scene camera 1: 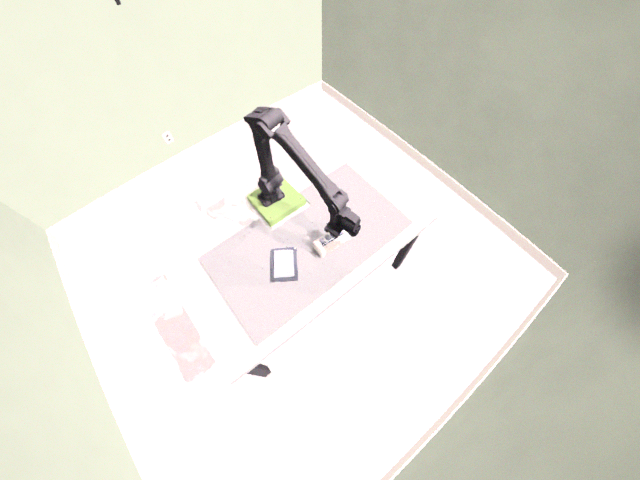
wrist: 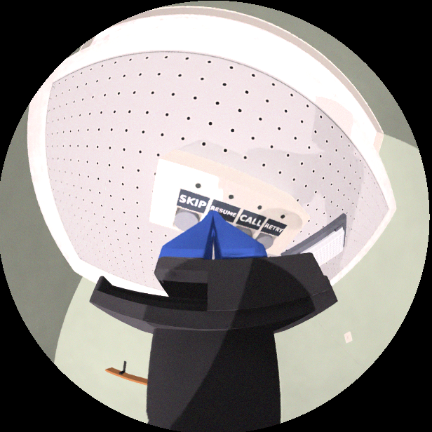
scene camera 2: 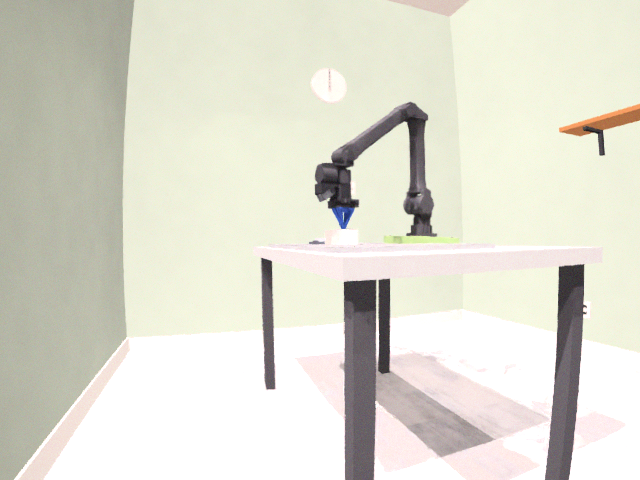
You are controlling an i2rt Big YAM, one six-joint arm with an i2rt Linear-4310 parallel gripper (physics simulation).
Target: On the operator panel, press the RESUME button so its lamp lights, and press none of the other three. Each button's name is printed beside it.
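Frame: origin at the arm's base, x left, y back, z up, level; metres.
Seen in the pictures: gripper, fingertip midpoint: (scene camera 1: 335,234); arm's base at its link origin: (scene camera 1: 271,196) (scene camera 2: 421,236).
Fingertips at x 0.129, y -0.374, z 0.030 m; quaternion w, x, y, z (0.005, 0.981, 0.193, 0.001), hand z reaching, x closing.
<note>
Offsets run from my fingertips to a thing's top centre. Level surfaces: height alone.
The operator panel @[dx -0.022, dy -0.004, dz +0.002 m] (scene camera 1: 321,251) (scene camera 2: 341,237) (wrist: 167,192) is a pale box on the table. In the wrist view its labels run SKIP (wrist: 193,200), RESUME (wrist: 223,211), CALL (wrist: 250,220) and RETRY (wrist: 274,227). Grey round buttons show below SKIP, CALL and RETRY, the CALL one partly covered. The RESUME button is hidden behind the blue fingertips. The small lamp above RESUME (wrist: 231,196) looks dark, as do the other three. My gripper (scene camera 2: 343,227) (wrist: 212,216) is shut and empty, pointing down with its tips at the panel's top; contact cannot be told.
A dark-framed white tablet-like object @[dx -0.264, dy +0.028, dz -0.028 m] (scene camera 1: 283,264) (wrist: 327,247) lies beside the panel on the perforated mat @[dz -0.055 m] (scene camera 1: 242,289) (wrist: 115,150). The arm's base stands on a green plate (scene camera 1: 281,212) (scene camera 2: 398,239) at the table's back edge. An orange wall shelf (scene camera 2: 610,122) is far off.
</note>
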